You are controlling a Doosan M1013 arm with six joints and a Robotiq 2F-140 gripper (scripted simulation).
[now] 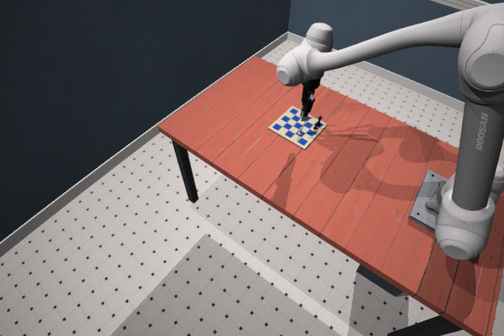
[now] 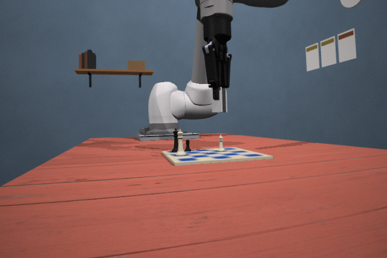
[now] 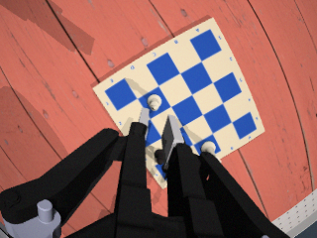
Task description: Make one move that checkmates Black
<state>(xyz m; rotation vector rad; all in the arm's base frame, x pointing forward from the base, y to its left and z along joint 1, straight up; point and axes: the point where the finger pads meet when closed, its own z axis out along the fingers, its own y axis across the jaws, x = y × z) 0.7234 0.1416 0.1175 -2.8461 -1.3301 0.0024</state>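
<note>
The chessboard is 40 mm ahead of my hand, 40 mm to the right of it and 140 mm below it. Also, from my hand: black pawn 30 mm behind, 90 mm to the right, 120 mm below; black king 20 mm behind, 120 mm to the right, 100 mm below; tall white piece 50 mm ahead, 110 mm to the right, 100 mm below.
</note>
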